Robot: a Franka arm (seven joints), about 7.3 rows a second.
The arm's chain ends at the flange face. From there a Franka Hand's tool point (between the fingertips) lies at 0.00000 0.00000 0.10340 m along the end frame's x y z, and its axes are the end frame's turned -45 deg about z.
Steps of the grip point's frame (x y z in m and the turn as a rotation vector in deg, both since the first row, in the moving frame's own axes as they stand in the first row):
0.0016, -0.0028, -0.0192, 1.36, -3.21, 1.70
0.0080, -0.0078, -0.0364, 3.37, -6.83, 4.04
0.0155, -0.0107, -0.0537, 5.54, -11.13, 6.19
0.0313, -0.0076, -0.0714, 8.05, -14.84, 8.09
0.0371, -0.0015, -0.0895, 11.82, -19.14, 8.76
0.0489, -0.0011, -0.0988, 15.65, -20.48, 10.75
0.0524, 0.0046, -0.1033, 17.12, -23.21, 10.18
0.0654, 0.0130, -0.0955, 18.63, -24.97, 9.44
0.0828, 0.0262, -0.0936, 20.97, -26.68, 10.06
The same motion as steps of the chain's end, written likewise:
0.0050, -0.0054, -0.0190, -1.31, -3.23, 1.70
0.0133, -0.0151, -0.0355, -2.45, -7.21, 4.04
0.0248, -0.0244, -0.0513, -3.95, -11.79, 6.19
0.0461, -0.0340, -0.0670, -4.80, -16.19, 8.09
0.0642, -0.0334, -0.0816, -5.18, -21.89, 8.76
0.0787, -0.0370, -0.0885, -3.42, -25.55, 10.75
0.0900, -0.0367, -0.0905, -4.31, -28.52, 10.18
0.1088, -0.0403, -0.0806, -4.48, -30.83, 9.44
0.1347, -0.0417, -0.0760, -4.04, -33.69, 10.06

